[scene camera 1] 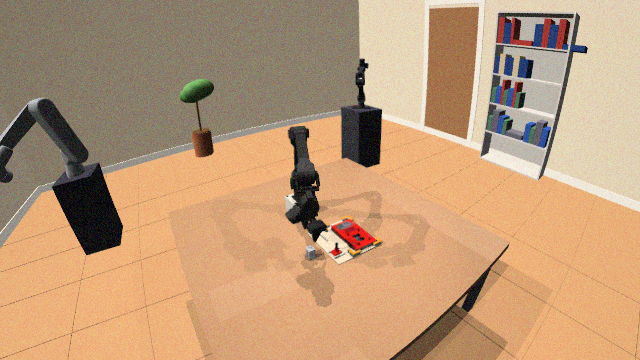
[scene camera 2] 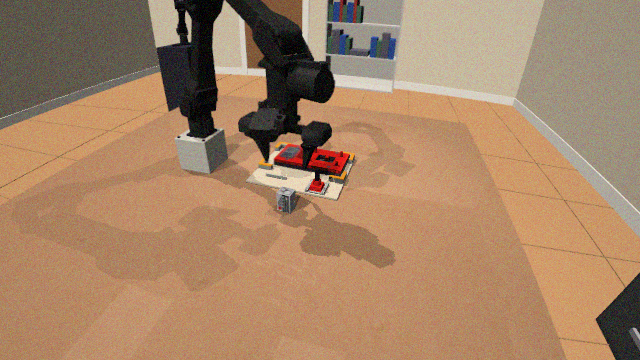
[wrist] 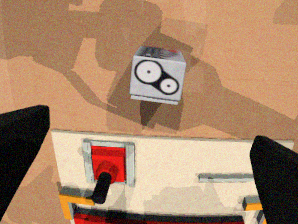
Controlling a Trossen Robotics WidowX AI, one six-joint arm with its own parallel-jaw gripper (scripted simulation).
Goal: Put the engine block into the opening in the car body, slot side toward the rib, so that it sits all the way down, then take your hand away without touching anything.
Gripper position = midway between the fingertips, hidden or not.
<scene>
The gripper (scene camera 2: 285, 164) is open, holding nothing. Also in view: a red car body (scene camera 2: 329, 162) and a grey engine block (wrist: 157, 74).
The red car body also shows in scene camera 1 (scene camera 1: 358, 239). The gripper also shows in the wrist view (wrist: 152, 132).
</scene>
